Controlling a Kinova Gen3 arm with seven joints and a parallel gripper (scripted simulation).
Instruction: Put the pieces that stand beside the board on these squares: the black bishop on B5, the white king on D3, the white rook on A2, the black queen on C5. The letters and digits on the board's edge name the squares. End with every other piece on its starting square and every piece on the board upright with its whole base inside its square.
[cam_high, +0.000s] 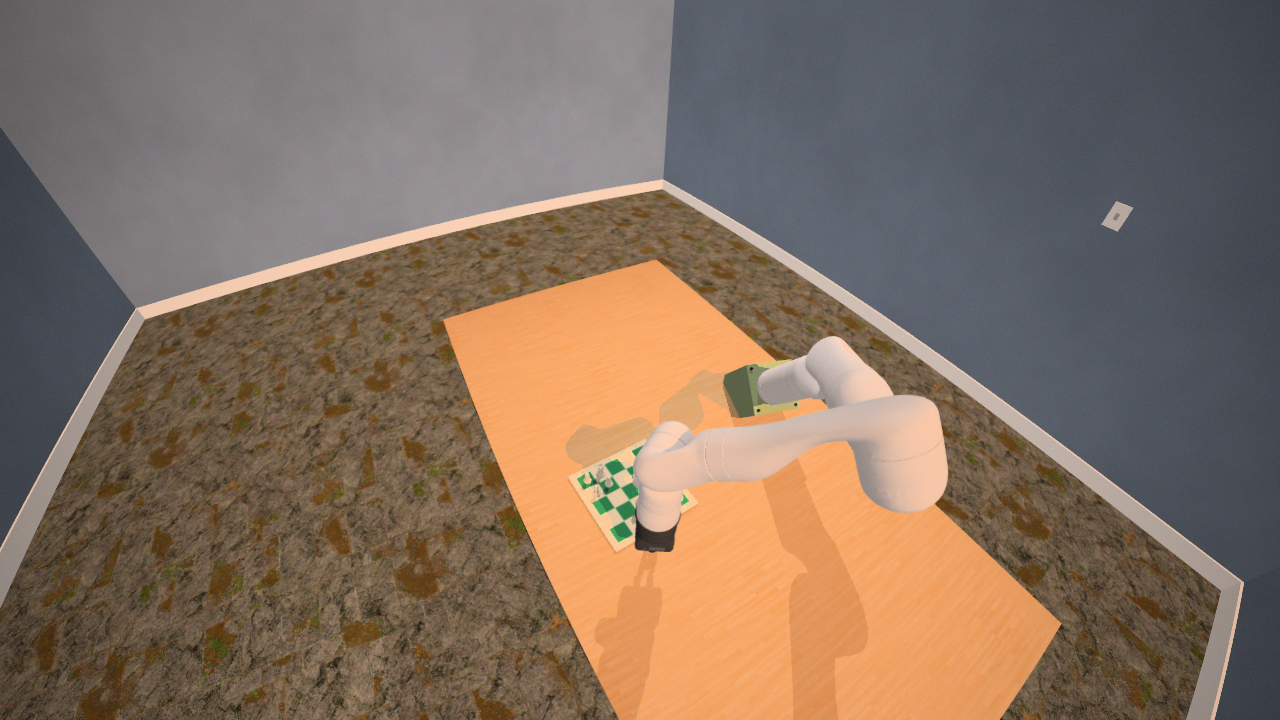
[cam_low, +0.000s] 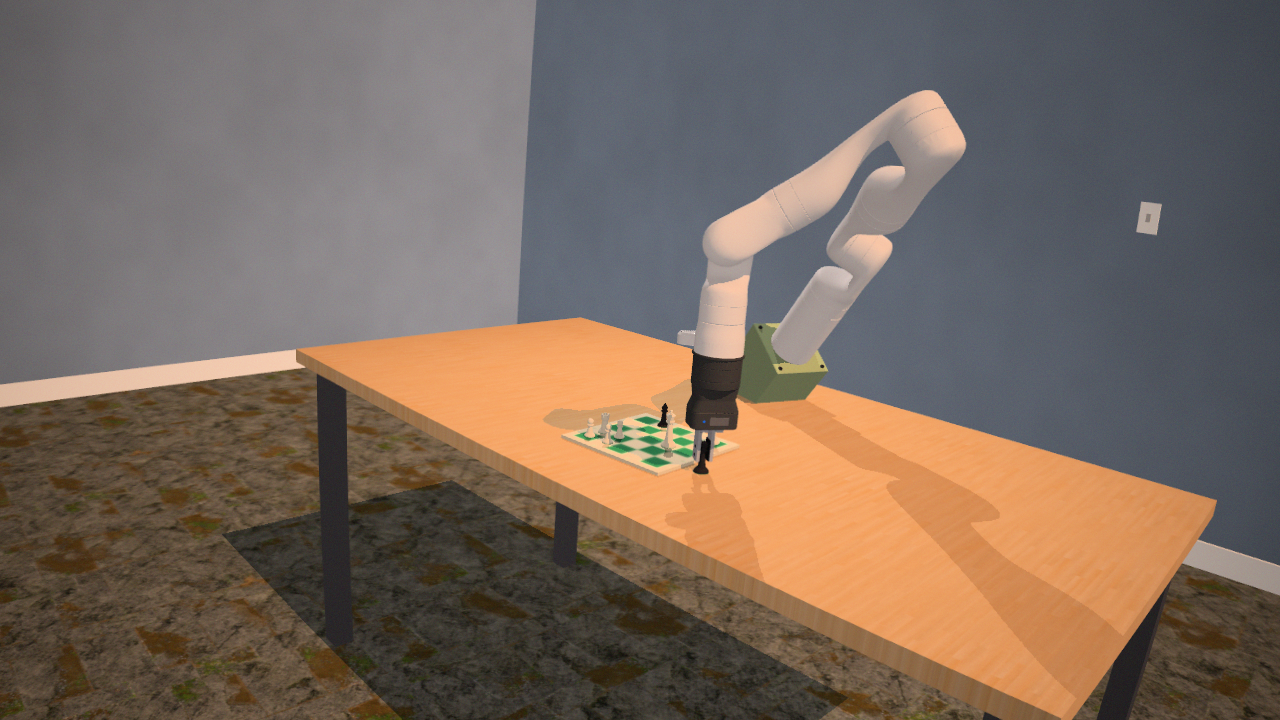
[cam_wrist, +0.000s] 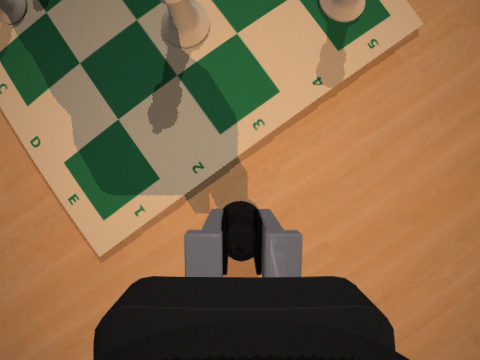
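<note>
The black bishop is 190 mm to the right of my hand, 90 mm behind it and 10 mm below it. The rest, counted from my hand: white king (110 mm to the right, 20 mm behind); then chessboard (140 mm to the right, 40 mm below, 20 mm behind); then black queen (10 mm below).
</note>
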